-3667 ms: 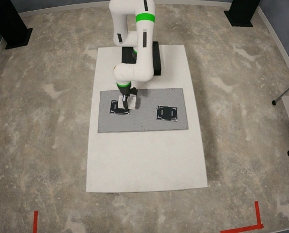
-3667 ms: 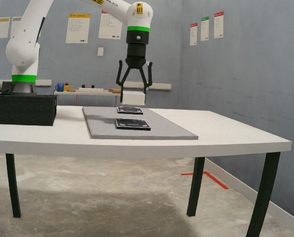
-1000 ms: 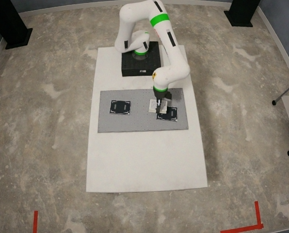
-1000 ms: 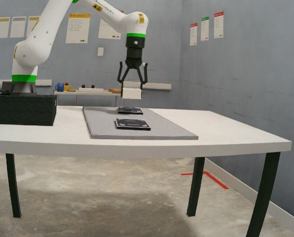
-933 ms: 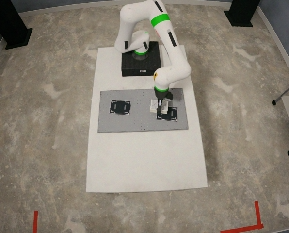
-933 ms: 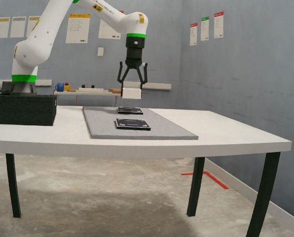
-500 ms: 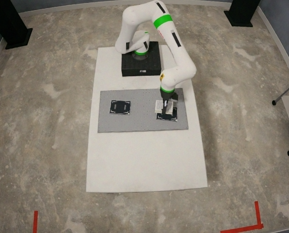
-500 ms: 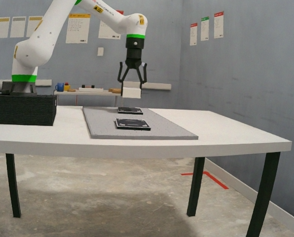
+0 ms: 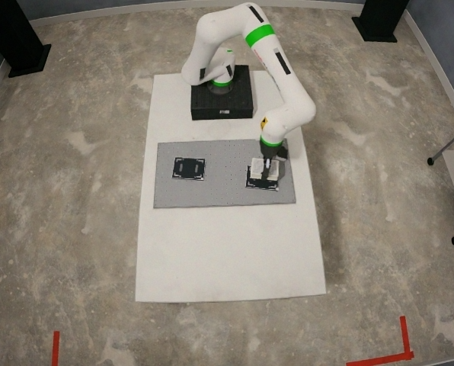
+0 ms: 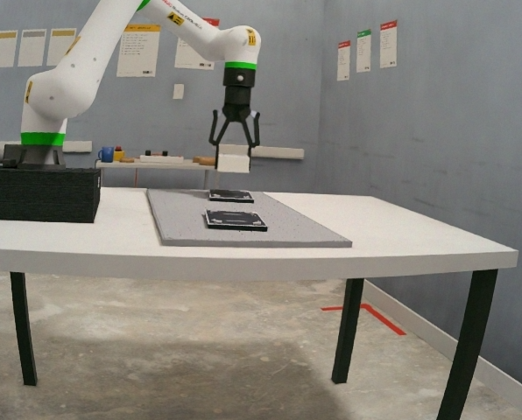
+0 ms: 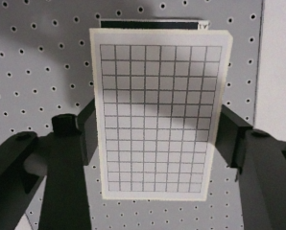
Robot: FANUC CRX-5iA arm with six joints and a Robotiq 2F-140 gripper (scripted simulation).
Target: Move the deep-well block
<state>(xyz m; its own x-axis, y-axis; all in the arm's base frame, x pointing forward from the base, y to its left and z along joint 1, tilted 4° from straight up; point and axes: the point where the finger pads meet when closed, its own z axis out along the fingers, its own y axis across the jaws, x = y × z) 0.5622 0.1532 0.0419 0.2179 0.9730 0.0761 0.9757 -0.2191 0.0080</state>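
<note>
Now: hand 10 cm above the plate nest N2. The rest, counted from my hand: plate nest: 9 cm behind, 36 cm to the right, 10 cm below; A1 label: 7 cm ahead, 6 cm to the left, 10 cm below; deep-well block: 1 cm below.
</note>
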